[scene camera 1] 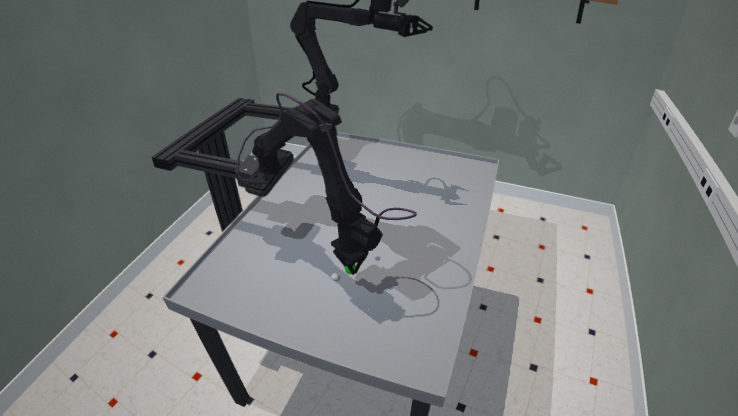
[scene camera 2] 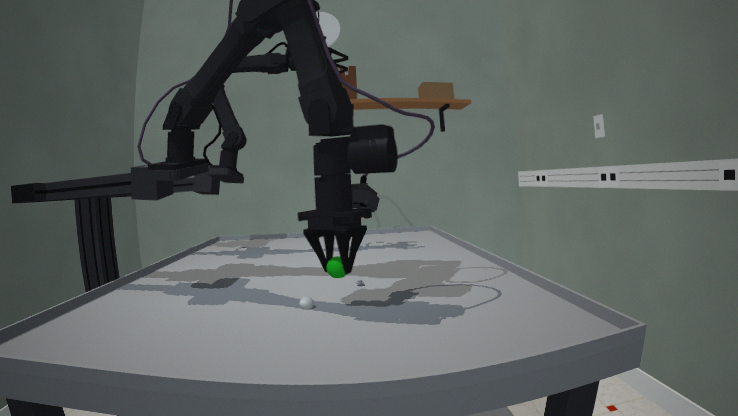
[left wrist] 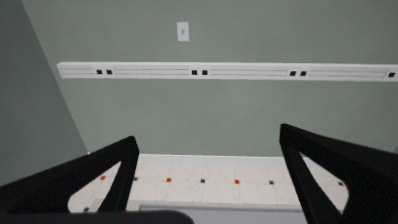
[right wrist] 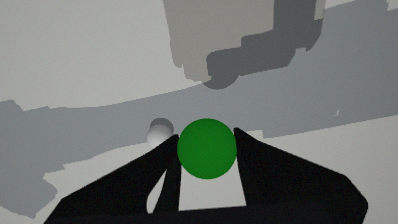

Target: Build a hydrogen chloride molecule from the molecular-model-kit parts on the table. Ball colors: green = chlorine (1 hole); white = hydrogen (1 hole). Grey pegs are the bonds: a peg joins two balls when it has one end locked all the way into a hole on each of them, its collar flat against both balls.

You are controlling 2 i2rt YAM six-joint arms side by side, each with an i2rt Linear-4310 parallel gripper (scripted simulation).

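Observation:
Left gripper (left wrist: pixel 205 138). Right gripper (scene camera 2: pixel 338 272), (right wrist: pixel 206 139). Green ball (right wrist: pixel 206 148), out of frame in the left wrist view.

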